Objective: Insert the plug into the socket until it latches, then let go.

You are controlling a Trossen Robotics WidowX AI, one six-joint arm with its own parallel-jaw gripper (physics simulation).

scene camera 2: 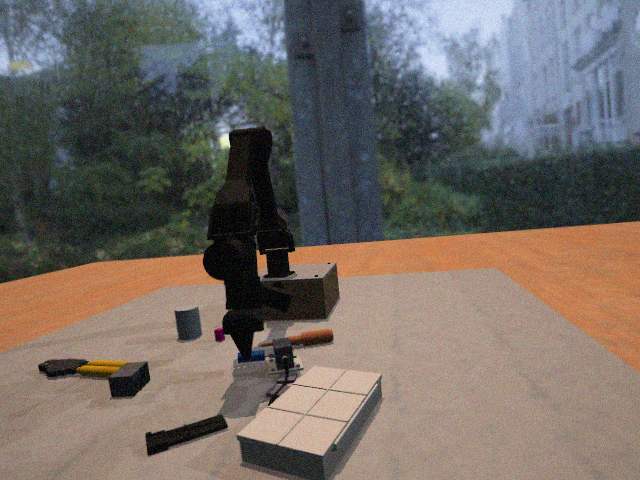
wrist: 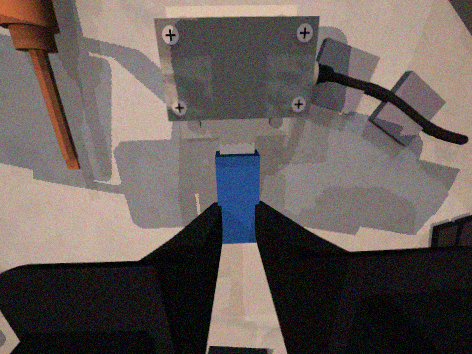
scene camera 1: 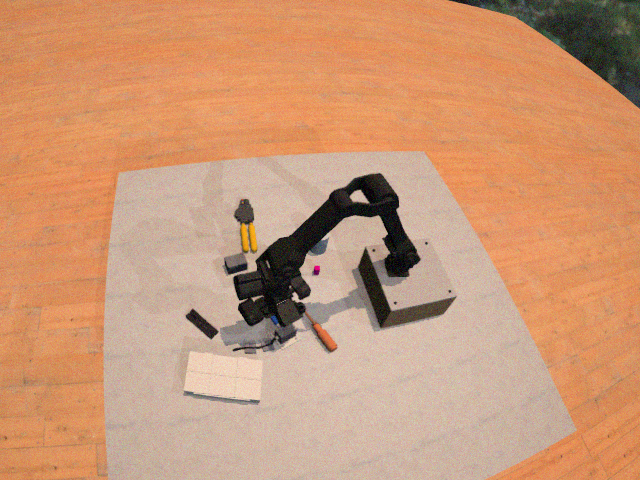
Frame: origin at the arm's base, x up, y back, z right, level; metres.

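Seen in the pictures: gripper, fingertip midpoint: (scene camera 2: pixel 247 357) (wrist: pixel 237 209) (scene camera 1: pixel 272 314); arm's base, origin of the base link: (scene camera 2: pixel 279 275) (scene camera 1: pixel 396 267).
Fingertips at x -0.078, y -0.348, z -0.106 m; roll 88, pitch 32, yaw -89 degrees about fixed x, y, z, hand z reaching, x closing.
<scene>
Offsets run from my fingertips to a thing's middle. "pt": to the spot under its first point.
The blue plug @(dx +0.001, dy +0.009, dz -0.015 m) (scene camera 1: pixel 273 320) (scene camera 2: pixel 251 355) (wrist: pixel 238 185) is held between the two black fingers of my gripper (scene camera 2: pixel 246 357) (wrist: pixel 237 209), which is shut on it. Its pale metal tip @(pt dx +0.001, dy +0.018, dz -0.029 m) (wrist: pixel 237 148) points at the grey socket housing @(dx -0.004, dy +0.030, dz -0.056 m) (scene camera 1: pixel 285 335) (scene camera 2: pixel 282 353) (wrist: pixel 242 70). In the wrist view I look down on the housing's top plate with its screws, and the socket opening is hidden. A short gap shows between the blue body and the housing. How far the tip reaches under the housing's edge is unclear in the shadow.
An orange screwdriver @(dx -0.013, dy +0.123, dz -0.037 m) (scene camera 1: pixel 324 336) (scene camera 2: pixel 312 337) (wrist: pixel 52 105) lies beside the socket. A black cable @(pt dx -0.020, dy -0.042, dz -0.091 m) (wrist: pixel 390 95) leaves the housing. A pale tiled block @(dx -0.009, dy -0.128, dz -0.186 m) (scene camera 1: pixel 223 377) (scene camera 2: pixel 310 408), a black bar @(dx -0.018, dy -0.193, dz -0.026 m) (scene camera 1: pixel 201 323) (scene camera 2: pixel 186 434), a dark grey block @(dx -0.009, dy -0.104, dz +0.173 m) (scene camera 1: pixel 236 263) (scene camera 2: pixel 129 379) and yellow-handled pliers @(pt dx -0.011, dy -0.066, dz +0.285 m) (scene camera 1: pixel 248 235) (scene camera 2: pixel 103 368) lie around.
</scene>
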